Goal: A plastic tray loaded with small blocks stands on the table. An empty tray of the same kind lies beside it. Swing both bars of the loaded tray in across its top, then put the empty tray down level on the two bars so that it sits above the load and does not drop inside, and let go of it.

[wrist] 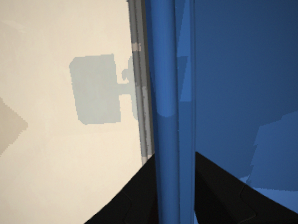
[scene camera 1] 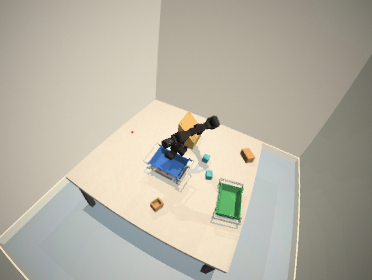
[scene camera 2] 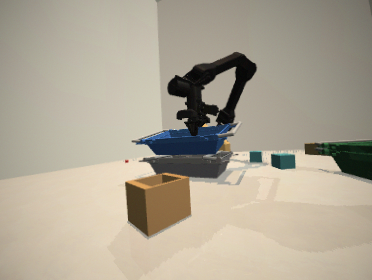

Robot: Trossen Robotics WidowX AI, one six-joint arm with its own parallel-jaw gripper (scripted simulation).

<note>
In view: my gripper [scene camera 2: 196, 140], a blue tray [scene camera 2: 210, 139] and a small brown box [scene camera 2: 153, 203].
The blue tray shows as well in the wrist view [wrist: 216, 81] and in scene camera 1 [scene camera 1: 175, 167]. My gripper shows as well in the wrist view [wrist: 175, 161]. The wrist view does not show the small brown box: it is out of frame.
</note>
